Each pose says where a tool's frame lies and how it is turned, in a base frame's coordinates. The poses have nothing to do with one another.
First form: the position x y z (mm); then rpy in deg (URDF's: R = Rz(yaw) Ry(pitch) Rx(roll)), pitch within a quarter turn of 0, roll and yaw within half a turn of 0.
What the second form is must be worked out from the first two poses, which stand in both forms.
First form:
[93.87 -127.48 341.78 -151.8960 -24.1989 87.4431]
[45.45 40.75 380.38 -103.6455 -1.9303 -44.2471]
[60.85 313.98 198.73 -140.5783 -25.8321 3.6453]
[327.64 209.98 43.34 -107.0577 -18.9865 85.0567]
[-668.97 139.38 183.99 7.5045 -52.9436 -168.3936]
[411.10 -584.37 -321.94 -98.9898 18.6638 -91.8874]
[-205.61 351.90 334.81 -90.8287 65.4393 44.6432]
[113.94 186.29 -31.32 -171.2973 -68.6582 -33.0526]
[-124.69 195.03 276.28 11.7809 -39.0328 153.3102]
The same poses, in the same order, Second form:
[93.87 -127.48 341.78 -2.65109 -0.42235 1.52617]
[45.45 40.75 380.38 -1.80896 -0.03369 -0.77226]
[60.85 313.98 198.73 -2.45355 -0.45086 0.06362]
[327.64 209.98 43.34 -1.86851 -0.33138 1.48452]
[-668.97 139.38 183.99 0.13098 -0.92404 -2.93902]
[411.10 -584.37 -321.94 -1.72770 0.32574 -1.60374]
[-205.61 351.90 334.81 -1.58526 1.14213 0.77917]
[113.94 186.29 -31.32 -2.98970 -1.19831 -0.57688]
[-124.69 195.03 276.28 0.20562 -0.68125 2.67577]

